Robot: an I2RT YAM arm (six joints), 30 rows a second.
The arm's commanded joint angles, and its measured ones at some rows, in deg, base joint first. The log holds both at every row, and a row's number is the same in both.
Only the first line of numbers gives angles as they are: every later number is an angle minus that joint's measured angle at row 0.
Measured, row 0:
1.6, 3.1, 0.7, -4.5, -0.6, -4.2
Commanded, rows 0 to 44:
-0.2, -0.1, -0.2, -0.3, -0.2, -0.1
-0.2, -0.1, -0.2, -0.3, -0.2, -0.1
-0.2, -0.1, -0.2, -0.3, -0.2, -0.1
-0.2, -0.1, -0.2, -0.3, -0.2, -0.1
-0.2, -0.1, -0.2, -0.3, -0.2, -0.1
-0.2, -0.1, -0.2, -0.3, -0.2, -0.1
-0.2, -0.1, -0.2, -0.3, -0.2, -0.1
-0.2, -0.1, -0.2, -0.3, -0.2, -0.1
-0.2, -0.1, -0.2, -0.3, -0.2, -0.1
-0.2, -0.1, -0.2, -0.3, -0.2, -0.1
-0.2, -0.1, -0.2, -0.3, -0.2, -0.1
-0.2, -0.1, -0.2, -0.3, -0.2, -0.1
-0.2, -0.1, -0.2, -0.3, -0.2, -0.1
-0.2, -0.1, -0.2, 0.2, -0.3, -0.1
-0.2, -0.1, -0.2, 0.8, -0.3, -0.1
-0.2, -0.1, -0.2, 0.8, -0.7, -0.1
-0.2, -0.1, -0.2, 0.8, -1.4, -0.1
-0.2, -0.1, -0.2, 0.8, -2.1, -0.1
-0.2, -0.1, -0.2, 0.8, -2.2, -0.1
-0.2, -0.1, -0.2, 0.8, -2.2, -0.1
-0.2, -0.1, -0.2, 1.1, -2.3, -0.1
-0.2, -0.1, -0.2, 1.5, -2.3, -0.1
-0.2, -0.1, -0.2, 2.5, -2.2, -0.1
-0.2, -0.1, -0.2, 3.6, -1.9, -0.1
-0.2, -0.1, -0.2, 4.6, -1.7, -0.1
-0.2, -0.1, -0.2, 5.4, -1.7, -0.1
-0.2, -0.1, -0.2, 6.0, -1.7, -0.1
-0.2, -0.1, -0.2, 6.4, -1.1, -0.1
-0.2, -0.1, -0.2, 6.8, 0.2, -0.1
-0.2, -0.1, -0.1, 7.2, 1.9, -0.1
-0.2, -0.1, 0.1, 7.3, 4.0, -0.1
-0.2, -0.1, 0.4, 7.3, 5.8, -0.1
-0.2, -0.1, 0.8, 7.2, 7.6, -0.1
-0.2, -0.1, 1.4, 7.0, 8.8, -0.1
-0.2, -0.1, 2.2, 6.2, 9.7, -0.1
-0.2, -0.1, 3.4, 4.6, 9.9, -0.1
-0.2, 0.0, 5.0, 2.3, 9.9, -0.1
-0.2, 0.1, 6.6, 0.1, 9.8, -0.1
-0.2, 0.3, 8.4, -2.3, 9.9, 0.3
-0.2, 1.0, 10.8, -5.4, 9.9, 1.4
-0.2, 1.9, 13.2, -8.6, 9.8, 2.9
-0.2, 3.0, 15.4, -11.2, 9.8, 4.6
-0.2, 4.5, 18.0, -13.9, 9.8, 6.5
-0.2, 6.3, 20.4, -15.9, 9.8, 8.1
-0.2, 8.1, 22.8, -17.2, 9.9, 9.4
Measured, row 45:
0.0, 4.4, 16.5, -15.3, 8.4, 3.6
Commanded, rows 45 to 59:
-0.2, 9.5, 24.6, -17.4, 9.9, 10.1
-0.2, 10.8, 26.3, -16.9, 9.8, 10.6
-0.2, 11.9, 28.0, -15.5, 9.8, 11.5
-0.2, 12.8, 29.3, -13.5, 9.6, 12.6
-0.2, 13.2, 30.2, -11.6, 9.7, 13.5
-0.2, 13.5, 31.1, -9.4, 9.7, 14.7
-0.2, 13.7, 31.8, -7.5, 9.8, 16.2
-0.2, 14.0, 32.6, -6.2, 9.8, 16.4
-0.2, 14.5, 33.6, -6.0, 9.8, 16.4
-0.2, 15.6, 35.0, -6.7, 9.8, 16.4
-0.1, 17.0, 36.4, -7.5, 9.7, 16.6
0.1, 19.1, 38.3, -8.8, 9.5, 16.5
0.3, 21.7, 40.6, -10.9, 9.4, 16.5
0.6, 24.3, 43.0, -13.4, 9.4, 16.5
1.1, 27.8, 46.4, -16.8, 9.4, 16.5
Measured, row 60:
0.2, 21.3, 40.9, -13.9, 9.1, 14.8
